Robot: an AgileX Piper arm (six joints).
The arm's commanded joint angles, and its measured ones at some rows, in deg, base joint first. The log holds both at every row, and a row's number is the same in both.
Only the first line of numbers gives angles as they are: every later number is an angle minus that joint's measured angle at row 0.
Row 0, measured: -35.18, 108.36, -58.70, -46.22, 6.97, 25.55
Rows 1 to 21, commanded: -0.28, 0.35, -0.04, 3.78, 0.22, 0.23; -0.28, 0.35, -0.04, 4.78, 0.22, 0.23; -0.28, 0.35, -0.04, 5.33, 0.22, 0.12; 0.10, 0.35, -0.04, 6.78, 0.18, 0.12; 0.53, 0.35, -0.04, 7.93, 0.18, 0.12; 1.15, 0.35, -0.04, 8.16, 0.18, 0.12; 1.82, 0.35, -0.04, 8.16, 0.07, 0.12; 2.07, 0.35, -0.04, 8.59, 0.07, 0.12; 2.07, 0.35, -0.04, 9.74, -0.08, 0.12; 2.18, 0.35, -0.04, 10.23, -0.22, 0.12; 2.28, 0.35, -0.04, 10.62, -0.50, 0.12; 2.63, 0.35, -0.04, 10.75, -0.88, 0.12; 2.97, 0.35, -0.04, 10.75, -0.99, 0.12; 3.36, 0.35, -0.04, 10.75, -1.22, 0.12; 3.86, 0.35, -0.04, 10.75, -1.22, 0.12; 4.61, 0.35, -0.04, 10.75, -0.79, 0.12; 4.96, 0.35, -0.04, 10.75, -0.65, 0.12; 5.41, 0.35, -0.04, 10.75, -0.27, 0.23; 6.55, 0.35, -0.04, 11.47, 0.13, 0.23; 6.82, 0.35, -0.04, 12.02, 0.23, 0.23; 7.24, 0.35, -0.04, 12.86, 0.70, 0.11
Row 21, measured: 5.63, 0.00, -0.15, 10.63, -1.55, 0.00
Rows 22 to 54, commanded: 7.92, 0.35, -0.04, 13.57, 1.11, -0.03; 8.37, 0.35, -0.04, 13.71, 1.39, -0.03; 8.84, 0.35, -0.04, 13.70, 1.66, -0.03; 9.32, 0.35, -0.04, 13.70, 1.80, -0.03; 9.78, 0.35, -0.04, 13.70, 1.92, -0.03; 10.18, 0.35, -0.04, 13.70, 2.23, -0.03; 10.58, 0.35, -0.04, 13.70, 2.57, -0.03; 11.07, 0.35, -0.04, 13.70, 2.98, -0.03; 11.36, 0.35, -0.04, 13.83, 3.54, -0.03; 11.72, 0.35, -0.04, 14.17, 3.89, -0.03; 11.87, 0.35, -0.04, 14.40, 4.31, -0.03; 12.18, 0.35, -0.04, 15.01, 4.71, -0.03; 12.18, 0.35, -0.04, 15.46, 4.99, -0.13; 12.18, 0.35, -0.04, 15.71, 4.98, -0.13; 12.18, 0.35, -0.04, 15.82, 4.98, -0.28; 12.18, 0.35, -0.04, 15.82, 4.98, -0.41; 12.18, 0.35, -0.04, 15.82, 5.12, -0.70; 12.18, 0.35, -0.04, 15.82, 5.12, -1.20; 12.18, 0.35, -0.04, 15.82, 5.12, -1.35; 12.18, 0.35, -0.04, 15.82, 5.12, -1.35; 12.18, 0.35, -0.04, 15.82, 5.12, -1.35; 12.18, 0.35, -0.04, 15.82, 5.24, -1.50; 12.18, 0.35, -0.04, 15.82, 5.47, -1.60; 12.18, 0.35, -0.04, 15.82, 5.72, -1.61; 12.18, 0.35, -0.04, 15.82, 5.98, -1.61; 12.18, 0.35, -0.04, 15.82, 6.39, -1.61; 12.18, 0.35, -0.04, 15.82, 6.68, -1.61; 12.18, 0.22, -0.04, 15.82, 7.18, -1.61; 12.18, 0.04, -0.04, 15.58, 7.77, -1.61; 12.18, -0.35, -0.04, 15.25, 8.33, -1.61; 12.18, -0.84, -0.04, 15.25, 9.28, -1.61; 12.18, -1.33, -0.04, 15.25, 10.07, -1.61; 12.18, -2.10, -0.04, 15.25, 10.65, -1.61
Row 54, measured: 11.94, -0.59, -0.63, 14.73, 5.12, -1.04
